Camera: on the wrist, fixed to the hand. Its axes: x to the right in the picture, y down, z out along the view.
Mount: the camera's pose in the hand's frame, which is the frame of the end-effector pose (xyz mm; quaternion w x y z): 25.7 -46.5 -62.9 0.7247 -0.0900 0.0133 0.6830
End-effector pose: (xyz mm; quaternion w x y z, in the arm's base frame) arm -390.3 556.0 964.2 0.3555 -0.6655 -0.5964 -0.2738
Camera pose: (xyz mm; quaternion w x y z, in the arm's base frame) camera -429.0 522.8 1028.9 0.3927 -0.9180 0.0517 -0.0181
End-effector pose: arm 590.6 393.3 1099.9 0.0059 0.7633 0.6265 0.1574
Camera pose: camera 534.9 416.1 1156.1 0.0429 -0.9785 0.0814 -0.1846
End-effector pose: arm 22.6 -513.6 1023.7 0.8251 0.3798 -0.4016 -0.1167
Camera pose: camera 91.8 -524.7 980.5 0.7172 -0.0718 -0.5290 0.4479
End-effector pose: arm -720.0 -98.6 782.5 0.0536 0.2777 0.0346 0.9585
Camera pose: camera -771.4 -51.6 738.6 0.5913 -0.2073 0.2502 -0.7381
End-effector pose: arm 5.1 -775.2 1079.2 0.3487 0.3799 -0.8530 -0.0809
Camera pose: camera 61.9 -817.8 1121.0 0.3535 -0.3376 -0.8657 0.1078
